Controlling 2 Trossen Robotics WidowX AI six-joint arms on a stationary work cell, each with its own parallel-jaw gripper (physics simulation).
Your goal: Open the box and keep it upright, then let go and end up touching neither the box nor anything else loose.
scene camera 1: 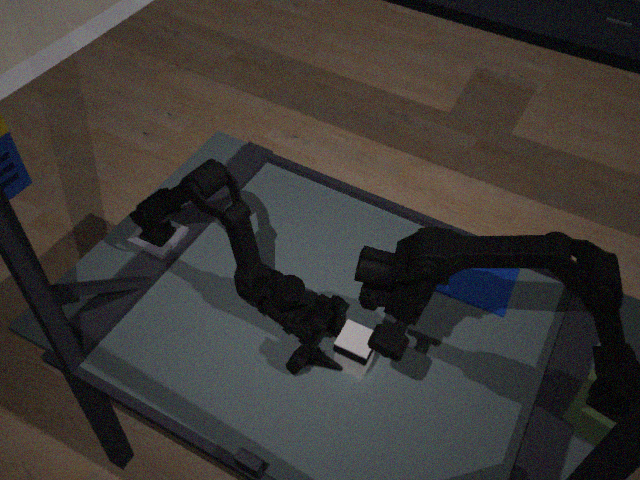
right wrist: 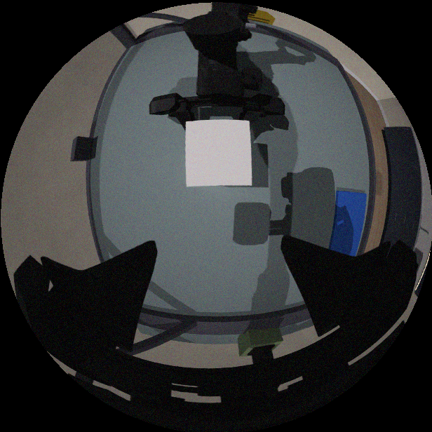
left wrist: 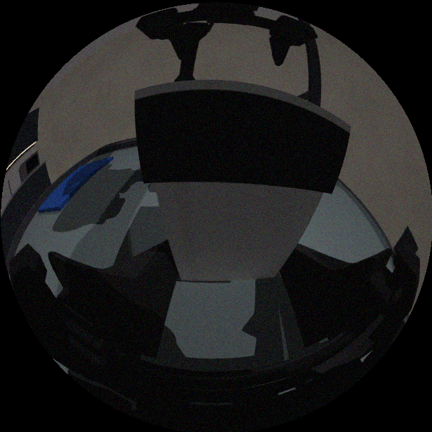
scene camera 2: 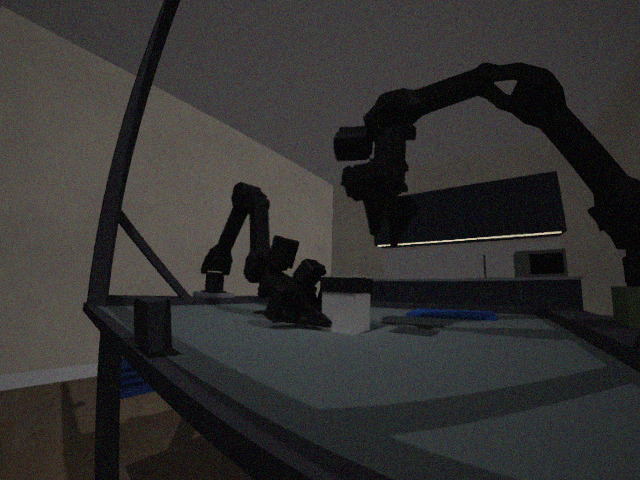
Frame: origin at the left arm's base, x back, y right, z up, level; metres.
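Seen in the pictures: left gripper, fingertip midpoint: [scene camera 2: 340,322]; right gripper, fingertip midpoint: [scene camera 2: 384,241]; left arm's base, origin of the base link: [scene camera 1: 158,233] [scene camera 2: 213,292]; right arm's base, origin of the base link: [scene camera 1: 608,401].
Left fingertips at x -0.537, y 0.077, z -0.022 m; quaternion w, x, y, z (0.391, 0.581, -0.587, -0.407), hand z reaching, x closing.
Offsets run from my left fingertips to a thing's top centre. Level surfaces: height alone.
The box [scene camera 1: 359,361] [scene camera 2: 348,312] [left wrist: 235,230] [right wrist: 218,152] stands upright on the table {dz -0.011 m} [scene camera 1: 217,382] [scene camera 2: 361,377], pale, with a dark-edged lid {dy +0.000, dx -0.011, dz +0.084 m} [scene camera 1: 354,341] [scene camera 2: 346,284] [left wrist: 235,135] lying closed on its top. My left gripper [scene camera 1: 342,353] [scene camera 2: 323,321] [left wrist: 229,242] has its fingers low on either side of the box, below the lid; they appear to touch its sides. The box hides part of the fingertips. My right gripper [scene camera 2: 385,241] [right wrist: 220,245] is open and empty, pointing down, above and to the right of the box in scene camera 2.
A flat blue object {dy -0.334, dx -0.152, dz -0.003 m} [scene camera 1: 485,289] [scene camera 2: 449,313] [left wrist: 75,185] [right wrist: 352,201] lies towards the table's far edge. A small dark block {dy +0.289, dx +0.064, dz +0.046 m} [scene camera 1: 251,459] [scene camera 2: 152,325] [right wrist: 84,148] sits on the near edge. A green block [right wrist: 260,340] is at the right arm's base.
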